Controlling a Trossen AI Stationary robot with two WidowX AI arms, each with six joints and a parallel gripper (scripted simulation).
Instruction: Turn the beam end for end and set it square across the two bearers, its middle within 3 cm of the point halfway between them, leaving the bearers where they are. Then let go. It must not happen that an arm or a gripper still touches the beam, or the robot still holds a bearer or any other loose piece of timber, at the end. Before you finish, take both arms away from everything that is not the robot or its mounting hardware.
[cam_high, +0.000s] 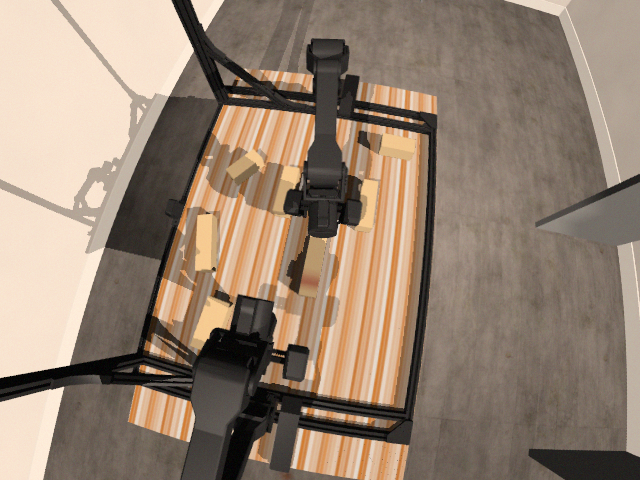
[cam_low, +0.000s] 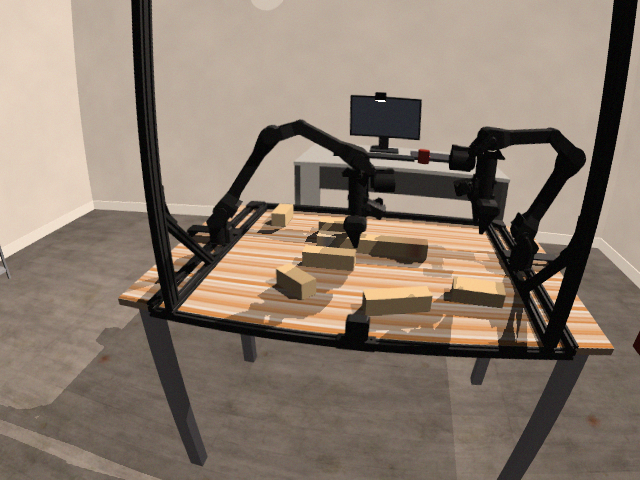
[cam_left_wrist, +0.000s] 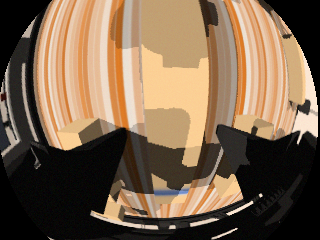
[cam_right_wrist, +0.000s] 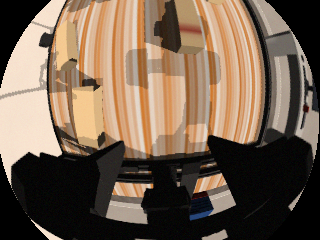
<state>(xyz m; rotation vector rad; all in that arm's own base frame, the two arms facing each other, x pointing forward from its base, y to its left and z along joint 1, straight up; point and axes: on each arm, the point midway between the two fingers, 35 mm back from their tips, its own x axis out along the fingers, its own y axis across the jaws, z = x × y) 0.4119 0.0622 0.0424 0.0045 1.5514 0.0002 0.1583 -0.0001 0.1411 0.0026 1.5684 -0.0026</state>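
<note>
My left gripper is now 50 mm to the left of the beam and 40 mm above it.
</note>
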